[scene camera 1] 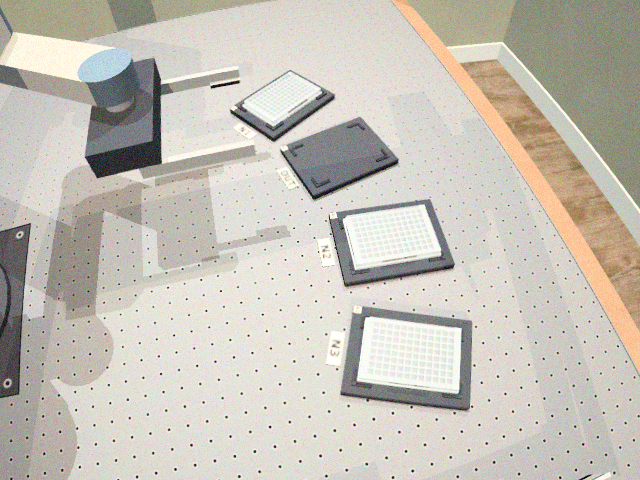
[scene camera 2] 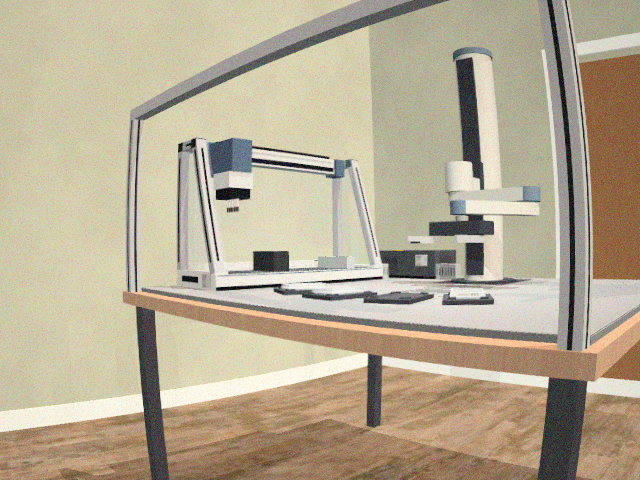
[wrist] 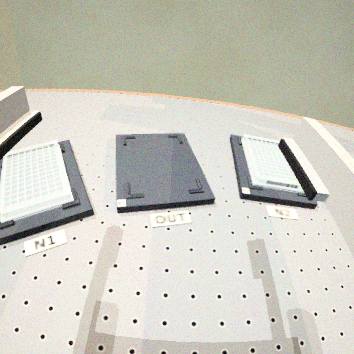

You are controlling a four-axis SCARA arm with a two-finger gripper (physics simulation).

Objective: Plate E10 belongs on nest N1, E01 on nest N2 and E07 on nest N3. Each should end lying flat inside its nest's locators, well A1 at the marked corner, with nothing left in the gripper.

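Frame: origin at the arm's base, x left, y back, z up, level; millimetres.
Seen in the pictures: gripper, fingertip midpoint: [scene camera 1: 246, 106] [scene camera 2: 430, 239] [wrist: 159, 110].
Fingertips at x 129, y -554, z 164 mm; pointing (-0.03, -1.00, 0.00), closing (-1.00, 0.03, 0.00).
Offsets run from my fingertips to a thing's top centre. "spot": to the spot under its first point. Level surfaces: height alone.
My gripper [scene camera 1: 246, 110] [scene camera 2: 444, 239] [wrist: 159, 110] is open and empty, raised above the table on the arm side of the nests. A white well plate @(dy -80, dx +165, dz -125 mm) [scene camera 1: 281, 98] [scene camera 2: 467, 293] [wrist: 35, 182] lies flat on nest N1 @(dy -80, dx +165, dz -134 mm) [scene camera 1: 273, 133] [wrist: 83, 202]. A second plate @(dy -165, dx -179, dz -125 mm) [scene camera 1: 391, 235] [wrist: 270, 162] lies flat on nest N2 @(dy -165, dx -179, dz -136 mm) [scene camera 1: 341, 253] [wrist: 240, 167], partly behind the right finger in the wrist view. A third plate @(dy -127, dx -355, dz -125 mm) [scene camera 1: 410, 353] lies flat on nest N3 @(dy -127, dx -355, dz -135 mm) [scene camera 1: 351, 361]. The plates look alike; their names and A1 corners cannot be read.
The OUT nest @(dy -142, dx +4, dz -135 mm) [scene camera 1: 338, 157] [scene camera 2: 398, 297] [wrist: 160, 170], with no plate on it, lies between N1 and N2. A gantry machine [scene camera 2: 292, 160] and a dark box @(spot: dy +588, dx -536, dz -94 mm) [scene camera 2: 403, 264] stand on the table @(dz -151 mm) [scene camera 1: 248, 361]. A frame post @(spot: dy -490, dx +568, dz +35 mm) [scene camera 2: 566, 206] rises at its corner.
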